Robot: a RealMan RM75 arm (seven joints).
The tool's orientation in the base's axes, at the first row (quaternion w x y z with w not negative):
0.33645, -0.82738, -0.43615, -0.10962
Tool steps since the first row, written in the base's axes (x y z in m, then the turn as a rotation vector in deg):
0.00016, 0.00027, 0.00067, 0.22, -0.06, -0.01
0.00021, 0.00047, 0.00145, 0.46, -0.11, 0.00
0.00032, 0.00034, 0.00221, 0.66, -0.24, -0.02
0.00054, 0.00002, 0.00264, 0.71, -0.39, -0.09
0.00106, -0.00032, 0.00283, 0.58, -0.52, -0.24
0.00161, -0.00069, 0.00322, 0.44, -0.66, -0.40
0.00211, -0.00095, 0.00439, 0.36, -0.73, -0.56
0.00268, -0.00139, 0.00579, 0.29, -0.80, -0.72
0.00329, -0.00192, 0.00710, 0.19, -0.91, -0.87
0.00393, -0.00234, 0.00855, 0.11, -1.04, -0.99
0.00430, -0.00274, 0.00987, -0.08, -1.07, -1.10
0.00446, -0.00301, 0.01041, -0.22, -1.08, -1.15
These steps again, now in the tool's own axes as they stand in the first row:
0.00059, -0.00029, -0.00034, 0.09, 0.20, -0.06
0.00112, -0.00069, -0.00080, 0.20, 0.41, -0.12
0.00146, -0.00090, -0.00147, 0.23, 0.63, -0.22
0.00159, -0.00080, -0.00203, 0.13, 0.76, -0.27
0.00177, -0.00034, -0.00245, -0.11, 0.78, -0.22
0.00204, 0.00007, -0.00304, -0.36, 0.79, -0.18
0.00273, 0.00003, -0.00415, -0.52, 0.83, -0.10
0.00344, 0.00001, -0.00555, -0.69, 0.88, -0.01
0.00409, 0.00010, -0.00694, -0.89, 0.91, 0.04
0.00488, 0.00010, -0.00838, -1.08, 0.95, 0.05
0.00547, -0.00005, -0.00967, -1.26, 0.86, 0.14
0.00565, -0.00007, -0.01027, -1.38, 0.78, 0.18

